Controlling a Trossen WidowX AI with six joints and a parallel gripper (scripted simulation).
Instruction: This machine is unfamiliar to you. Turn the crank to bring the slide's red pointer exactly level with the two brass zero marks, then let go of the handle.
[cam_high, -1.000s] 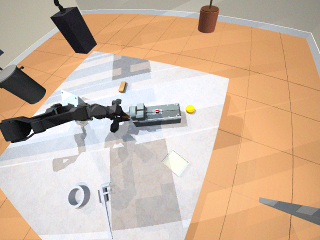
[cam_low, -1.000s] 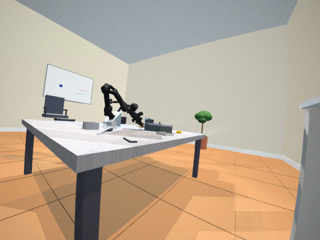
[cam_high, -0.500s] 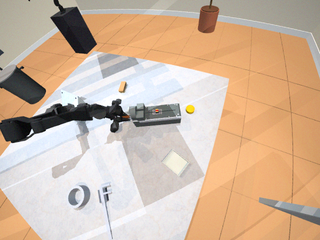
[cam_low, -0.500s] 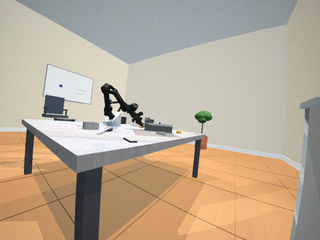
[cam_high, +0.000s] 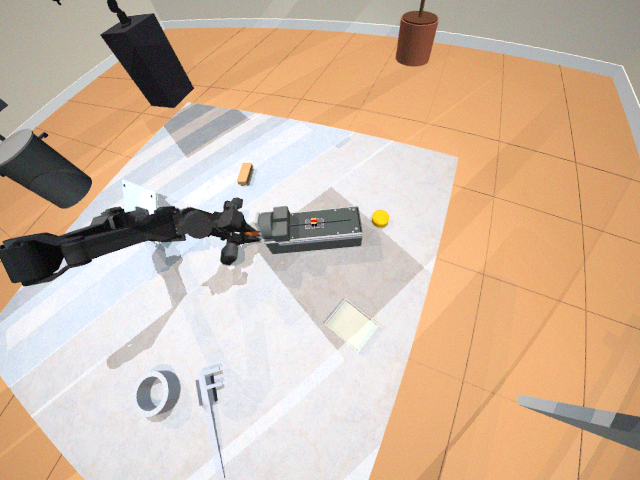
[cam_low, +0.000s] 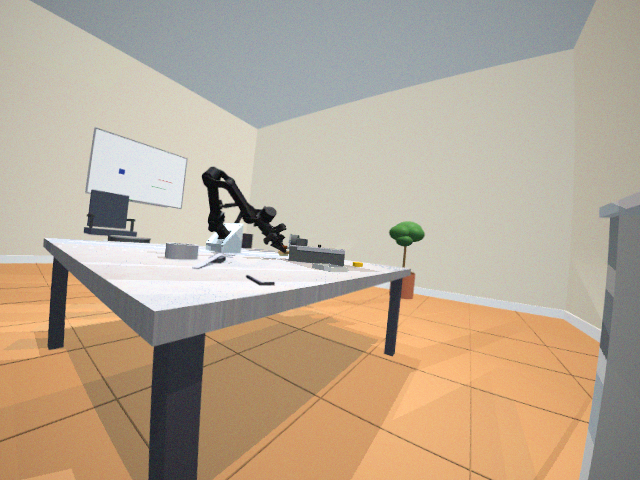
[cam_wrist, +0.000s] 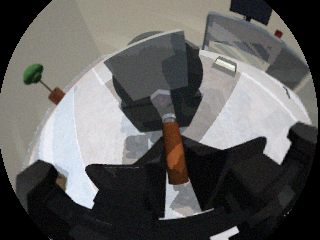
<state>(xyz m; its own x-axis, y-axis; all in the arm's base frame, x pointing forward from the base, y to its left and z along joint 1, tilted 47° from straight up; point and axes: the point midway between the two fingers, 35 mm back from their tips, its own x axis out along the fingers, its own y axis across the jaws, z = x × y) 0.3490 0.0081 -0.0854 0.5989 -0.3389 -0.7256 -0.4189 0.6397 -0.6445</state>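
My gripper tip is now 20 mm past the orange-brown crank handle, 10 mm to the left of it and 20 mm below it. Also, from my gripper tip: tan block (190 mm behind, 220 mm to the left, 20 mm below); pale square tile (320 mm ahead, 140 mm to the right, 30 mm below); red pointer (150 mm ahead, 70 mm to the left, 50 mm above).
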